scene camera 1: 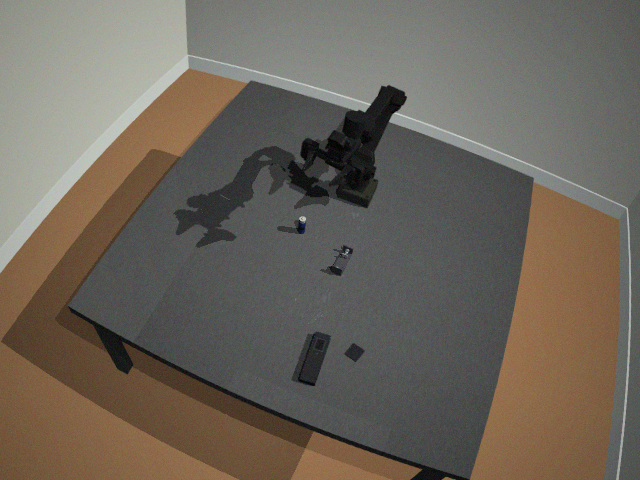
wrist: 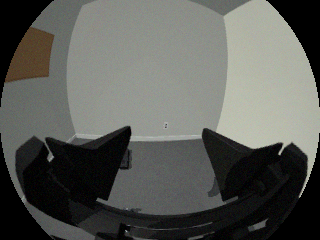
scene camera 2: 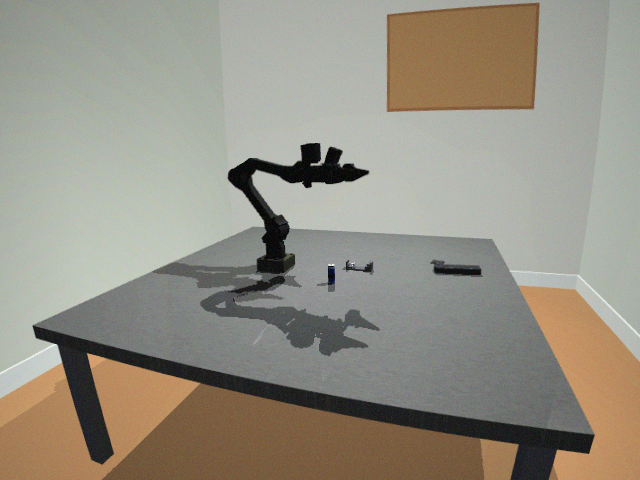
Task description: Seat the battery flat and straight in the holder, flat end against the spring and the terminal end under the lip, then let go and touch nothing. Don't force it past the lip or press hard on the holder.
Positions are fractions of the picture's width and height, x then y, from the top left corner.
Scene:
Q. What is my gripper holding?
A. Nothing.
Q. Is my gripper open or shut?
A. Open.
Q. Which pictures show my gripper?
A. Scene camera 1, the wrist view and scene camera 2: all of them.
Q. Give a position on a dark remote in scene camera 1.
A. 0.50,0.73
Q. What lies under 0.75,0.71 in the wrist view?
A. My gripper.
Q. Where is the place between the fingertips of my gripper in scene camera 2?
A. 0.57,0.36

